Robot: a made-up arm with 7 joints. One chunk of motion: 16 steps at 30 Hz.
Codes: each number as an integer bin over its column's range. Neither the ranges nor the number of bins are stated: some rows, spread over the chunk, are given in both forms.
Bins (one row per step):
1: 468 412 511 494 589 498 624
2: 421 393 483 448 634 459 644
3: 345 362 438 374 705 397 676
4: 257 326 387 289 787 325 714
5: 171 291 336 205 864 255 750
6: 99 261 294 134 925 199 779
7: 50 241 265 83 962 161 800
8: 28 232 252 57 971 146 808
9: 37 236 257 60 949 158 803
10: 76 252 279 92 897 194 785
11: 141 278 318 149 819 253 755
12: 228 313 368 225 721 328 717
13: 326 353 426 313 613 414 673
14: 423 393 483 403 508 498 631
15: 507 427 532 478 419 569 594
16: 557 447 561 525 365 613 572
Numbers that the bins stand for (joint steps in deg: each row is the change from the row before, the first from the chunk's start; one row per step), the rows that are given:
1: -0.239 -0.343 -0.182 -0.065 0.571 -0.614 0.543
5: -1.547 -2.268 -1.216 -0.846 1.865 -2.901 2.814
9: -2.137 -3.144 -1.682 -1.238 2.265 -3.813 3.768
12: -1.296 -1.918 -1.027 -0.792 1.192 -2.214 2.219
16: 0.153 0.214 0.113 0.019 -0.483 0.468 -0.394
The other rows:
2: -0.446 -0.645 -0.347 -0.189 0.783 -0.981 0.904
3: -0.780 -1.138 -0.613 -0.389 1.117 -1.564 1.480
4: -1.168 -1.711 -0.914 -0.619 1.503 -2.242 2.165
6: -1.864 -2.746 -1.464 -1.038 2.152 -3.428 3.336
7: -2.080 -3.064 -1.635 -1.176 2.326 -3.785 3.714
8: -2.177 -3.208 -1.712 -1.246 2.368 -3.926 3.859
10: -1.965 -2.889 -1.552 -1.151 2.020 -3.475 3.444
11: -1.679 -2.475 -1.322 -0.997 1.653 -2.919 2.904
13: -0.864 -1.282 -0.684 -0.554 0.684 -1.405 1.426
14: -0.437 -0.645 -0.347 -0.311 0.190 -0.614 0.669
15: -0.067 -0.104 -0.058 -0.108 -0.229 0.054 0.003

